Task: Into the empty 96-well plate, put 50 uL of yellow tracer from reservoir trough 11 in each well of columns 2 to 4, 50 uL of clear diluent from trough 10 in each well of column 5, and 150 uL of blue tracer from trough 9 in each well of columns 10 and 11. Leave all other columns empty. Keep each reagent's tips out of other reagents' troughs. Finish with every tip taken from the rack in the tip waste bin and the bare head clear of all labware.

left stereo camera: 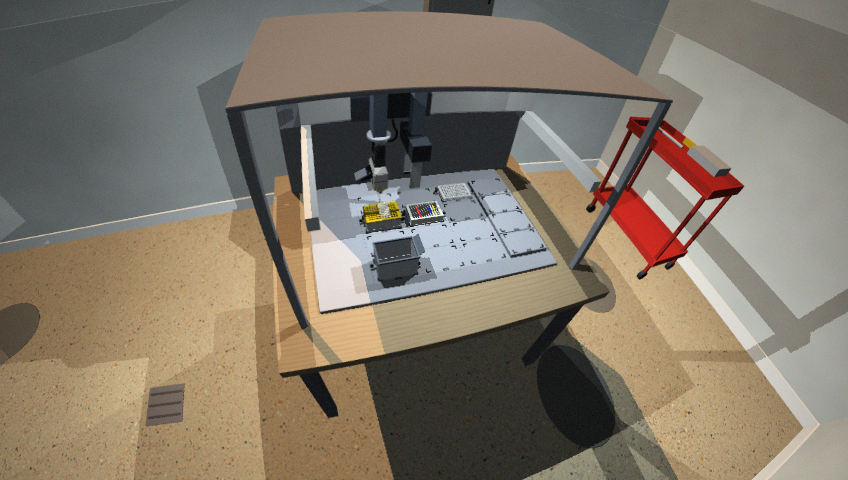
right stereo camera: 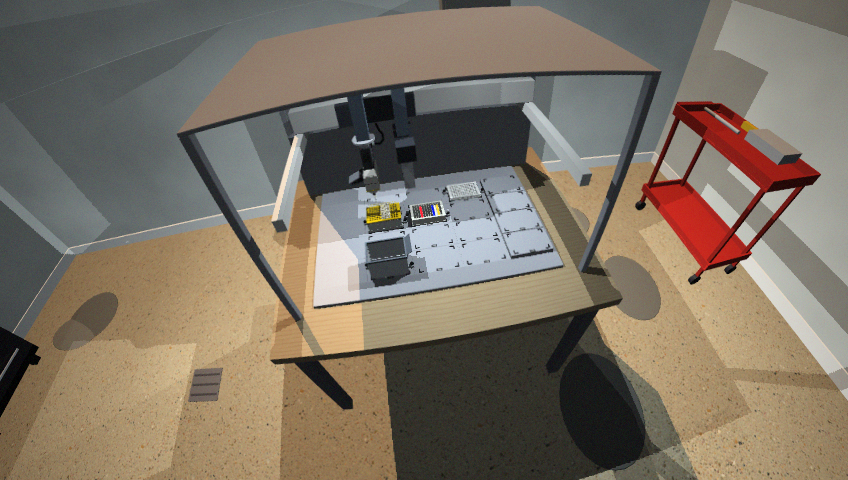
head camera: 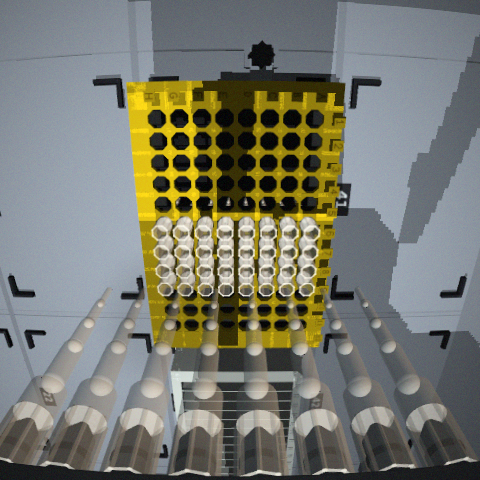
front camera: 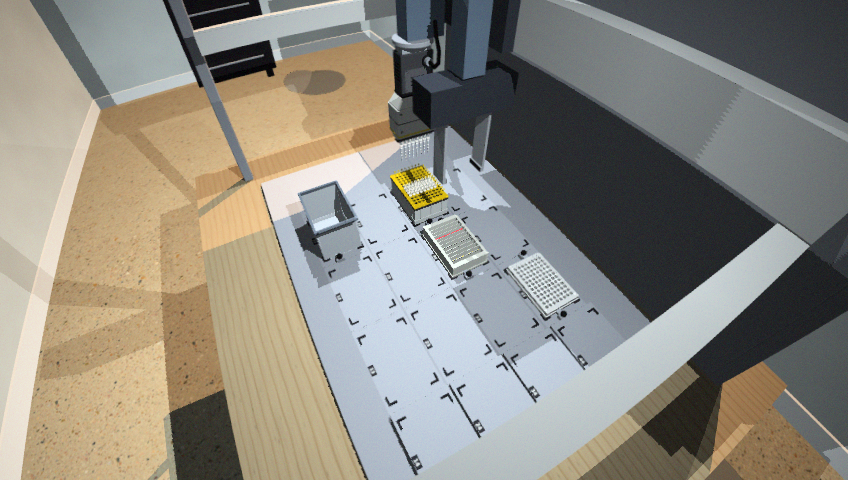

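Note:
The pipetting head (front camera: 409, 121) (left stereo camera: 379, 176) (right stereo camera: 370, 178) carries eight clear tips (front camera: 414, 147) (head camera: 257, 367), above and behind the yellow tip rack (front camera: 432, 212) (head camera: 138, 155) (left stereo camera: 383, 225). White tips fill rack columns 6 to 9; columns 1 to 5 and the visible holes beyond 9 are empty. The reservoir (front camera: 468, 265) (head camera: 177, 389) (right stereo camera: 428, 221) shows red, blue and yellow troughs in the stereo views. The white 96-well plate (front camera: 542, 283) (left stereo camera: 454, 190) (right stereo camera: 464, 190) shows no colour in its wells. The grey waste bin (front camera: 340, 243) (left stereo camera: 395, 266) stands upright. The parked gripper (front camera: 458, 173) has its fingers apart, with nothing between them.
The deck (front camera: 380, 333) has corner brackets marking its slots. Frame posts (left stereo camera: 261, 208) (right stereo camera: 618, 172) stand at the table corners, and pale side rails (left stereo camera: 559, 151) run above the deck. A red cart (left stereo camera: 731, 189) stands beyond the table.

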